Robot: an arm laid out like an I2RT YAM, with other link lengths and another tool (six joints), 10 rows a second.
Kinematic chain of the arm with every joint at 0, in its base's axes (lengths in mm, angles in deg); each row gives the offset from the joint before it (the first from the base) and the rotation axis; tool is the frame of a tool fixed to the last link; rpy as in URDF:
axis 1: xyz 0 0 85 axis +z
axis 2: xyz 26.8 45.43 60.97 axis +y
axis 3: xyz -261.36 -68.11 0 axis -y
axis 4: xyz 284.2 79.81 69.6 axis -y
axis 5: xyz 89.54 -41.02 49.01 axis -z
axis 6: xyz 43.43 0 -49.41 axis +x
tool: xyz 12 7 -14 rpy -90.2 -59.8 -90
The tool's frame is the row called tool.
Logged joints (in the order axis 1, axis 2, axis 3, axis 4, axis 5, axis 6), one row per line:
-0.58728, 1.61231, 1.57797, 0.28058, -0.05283, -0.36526
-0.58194, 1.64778, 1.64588, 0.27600, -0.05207, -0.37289
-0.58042, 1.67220, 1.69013, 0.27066, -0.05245, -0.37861
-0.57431, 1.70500, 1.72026, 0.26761, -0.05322, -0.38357
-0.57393, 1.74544, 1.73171, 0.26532, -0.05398, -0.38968
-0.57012, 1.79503, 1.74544, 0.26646, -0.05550, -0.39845
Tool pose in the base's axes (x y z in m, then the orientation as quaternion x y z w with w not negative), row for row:
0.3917, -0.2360, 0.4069, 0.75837, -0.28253, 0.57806, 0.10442
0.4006, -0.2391, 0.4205, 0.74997, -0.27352, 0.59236, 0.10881
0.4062, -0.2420, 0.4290, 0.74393, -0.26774, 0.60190, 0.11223
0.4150, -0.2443, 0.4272, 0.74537, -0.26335, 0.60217, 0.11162
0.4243, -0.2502, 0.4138, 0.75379, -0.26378, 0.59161, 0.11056
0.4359, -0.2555, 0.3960, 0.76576, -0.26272, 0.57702, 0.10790
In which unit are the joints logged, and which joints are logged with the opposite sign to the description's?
The joints are logged in radians. Opposite sign: axis 4.
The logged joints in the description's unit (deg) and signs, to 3 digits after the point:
-33.649, 92.379, 90.411, -16.076, -3.027, -20.928
-33.343, 94.411, 94.302, -15.814, -2.983, -21.365
-33.256, 95.810, 96.837, -15.508, -3.005, -21.693
-32.906, 97.689, 98.564, -15.333, -3.049, -21.977
-32.884, 100.006, 99.220, -15.202, -3.093, -22.327
-32.665, 102.848, 100.006, -15.267, -3.180, -22.830

